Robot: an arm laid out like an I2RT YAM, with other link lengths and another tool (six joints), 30 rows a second.
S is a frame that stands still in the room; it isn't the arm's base.
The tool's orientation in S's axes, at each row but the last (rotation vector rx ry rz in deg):
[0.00, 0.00, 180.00]
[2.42, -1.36, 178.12]
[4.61, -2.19, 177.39]
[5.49, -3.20, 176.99]
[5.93, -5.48, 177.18]
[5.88, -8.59, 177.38]
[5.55, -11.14, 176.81]
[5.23, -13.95, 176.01]
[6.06, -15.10, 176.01]
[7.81, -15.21, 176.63]
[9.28, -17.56, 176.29]
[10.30, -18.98, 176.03]
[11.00, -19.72, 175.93]
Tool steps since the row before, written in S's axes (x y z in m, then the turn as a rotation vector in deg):
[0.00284, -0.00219, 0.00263, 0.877, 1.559, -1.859]
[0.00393, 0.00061, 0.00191, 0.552, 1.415, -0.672]
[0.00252, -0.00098, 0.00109, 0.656, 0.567, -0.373]
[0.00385, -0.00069, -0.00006, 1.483, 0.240, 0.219]
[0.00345, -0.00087, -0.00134, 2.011, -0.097, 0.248]
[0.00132, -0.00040, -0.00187, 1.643, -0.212, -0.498]
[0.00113, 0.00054, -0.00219, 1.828, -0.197, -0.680]
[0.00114, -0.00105, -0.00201, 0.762, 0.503, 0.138]
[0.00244, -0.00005, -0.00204, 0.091, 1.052, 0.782]
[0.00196, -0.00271, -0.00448, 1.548, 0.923, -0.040]
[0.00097, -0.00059, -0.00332, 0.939, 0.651, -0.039]
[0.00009, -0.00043, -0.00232, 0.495, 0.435, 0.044]
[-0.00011, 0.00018, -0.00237, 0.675, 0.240, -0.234]
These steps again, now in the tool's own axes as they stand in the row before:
[-0.00284, 0.00219, 0.00263, -0.877, -1.559, -1.859]
[-0.00385, -0.00077, 0.00201, -0.524, -1.422, -0.679]
[-0.00250, 0.00084, 0.00124, -0.649, -0.587, -0.353]
[-0.00388, 0.00049, 0.00020, -1.453, -0.324, 0.300]
[-0.00357, 0.00078, -0.00105, -1.992, -0.015, 0.385]
[-0.00146, 0.00052, -0.00173, -1.680, 0.187, -0.369]
[-0.00125, -0.00032, -0.00217, -1.875, 0.185, -0.540]
[-0.00132, 0.00128, -0.00175, -0.724, -0.565, 0.097]
[-0.00258, 0.00024, -0.00184, 0.020, -1.172, 0.594]
[-0.00246, 0.00332, -0.00377, -1.510, -0.982, -0.069]
[-0.00134, 0.00117, -0.00302, -0.915, -0.682, -0.074]
[-0.00038, 0.00090, -0.00215, -0.471, -0.463, 0.004]
[-0.00019, 0.00035, -0.00235, -0.691, -0.223, -0.200]

